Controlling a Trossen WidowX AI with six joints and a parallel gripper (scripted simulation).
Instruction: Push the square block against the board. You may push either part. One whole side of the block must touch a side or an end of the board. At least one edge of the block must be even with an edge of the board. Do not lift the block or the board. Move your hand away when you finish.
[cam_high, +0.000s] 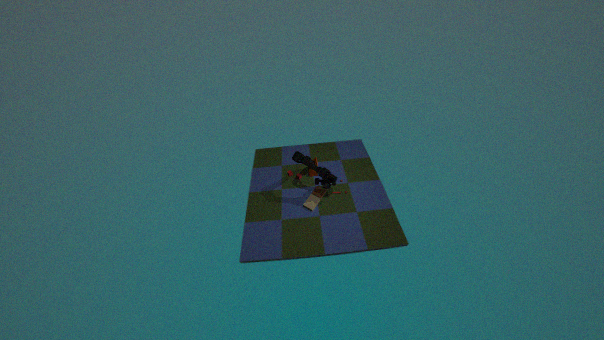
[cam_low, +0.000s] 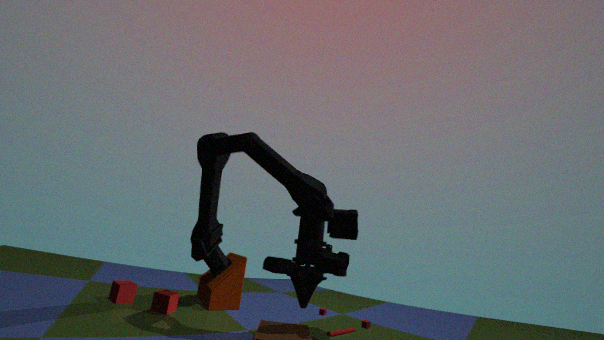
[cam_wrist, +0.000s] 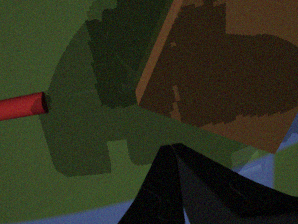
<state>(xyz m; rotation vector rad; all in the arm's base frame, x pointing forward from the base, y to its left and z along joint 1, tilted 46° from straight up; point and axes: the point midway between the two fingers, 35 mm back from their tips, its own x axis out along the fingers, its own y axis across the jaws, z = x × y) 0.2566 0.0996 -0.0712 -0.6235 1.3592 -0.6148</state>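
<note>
Now: the brown flat block 30 mm ahead of my gripper tip, 60 mm to the right of it and 50 mm below it. Also, from my gripper tip: tan flat block: 130 mm ahead, 120 mm to the right, 50 mm below; then thin red bar: 20 mm ahead, 110 mm to the left, 60 mm below.
</note>
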